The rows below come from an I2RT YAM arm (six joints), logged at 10 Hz.
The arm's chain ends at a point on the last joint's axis. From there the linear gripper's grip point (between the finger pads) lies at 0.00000 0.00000 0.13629 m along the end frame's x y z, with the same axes.
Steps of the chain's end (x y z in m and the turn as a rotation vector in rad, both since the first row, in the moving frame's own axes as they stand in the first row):
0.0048 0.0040 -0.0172 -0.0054 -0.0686 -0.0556
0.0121 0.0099 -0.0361 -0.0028 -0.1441 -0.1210
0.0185 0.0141 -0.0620 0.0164 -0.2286 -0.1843
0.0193 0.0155 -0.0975 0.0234 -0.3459 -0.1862
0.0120 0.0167 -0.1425 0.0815 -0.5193 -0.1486
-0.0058 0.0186 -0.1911 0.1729 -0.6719 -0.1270
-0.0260 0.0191 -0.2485 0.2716 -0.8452 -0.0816
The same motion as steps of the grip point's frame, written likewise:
-0.0045 0.0050 -0.0175 -0.0054 -0.0686 -0.0556
-0.0074 0.0115 -0.0375 -0.0028 -0.1441 -0.1210
-0.0124 0.0147 -0.0656 0.0164 -0.2286 -0.1843
-0.0269 0.0167 -0.1056 0.0234 -0.3459 -0.1862
-0.0561 0.0113 -0.1609 0.0815 -0.5193 -0.1486
-0.0914 0.0025 -0.2226 0.1729 -0.6719 -0.1270
-0.1279 -0.0088 -0.2987 0.2716 -0.8452 -0.0816

